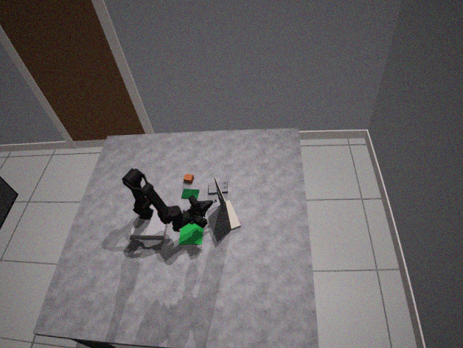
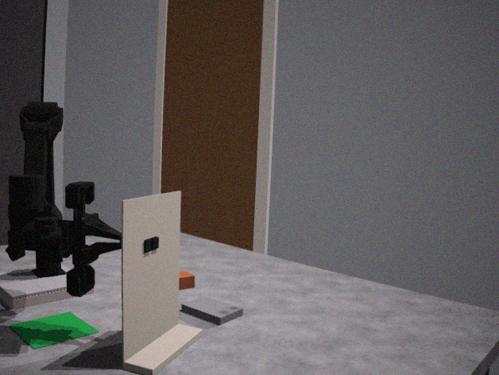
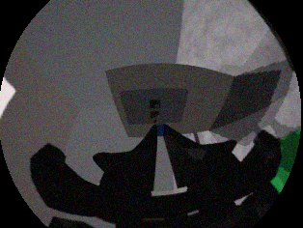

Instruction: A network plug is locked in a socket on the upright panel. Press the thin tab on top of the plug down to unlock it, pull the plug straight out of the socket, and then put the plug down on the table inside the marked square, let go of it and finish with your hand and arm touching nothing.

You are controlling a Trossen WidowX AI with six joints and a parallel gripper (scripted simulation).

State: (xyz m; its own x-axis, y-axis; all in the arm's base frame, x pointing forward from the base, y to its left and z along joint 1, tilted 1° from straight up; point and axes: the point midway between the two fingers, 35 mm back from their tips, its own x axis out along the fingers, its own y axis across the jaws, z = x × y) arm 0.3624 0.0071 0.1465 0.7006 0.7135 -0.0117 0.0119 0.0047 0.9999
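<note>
Now: the green marked square 180 mm below my gripper tip, 120 mm behind it and 100 mm to the right of it. The rest, counted from my gripper tip: network plug (right at my gripper tip); flat grey plate (200 mm to the left, 170 mm below, 40 mm behind); cream upright panel (60 mm below, 50 mm ahead, 30 mm to the left).
</note>
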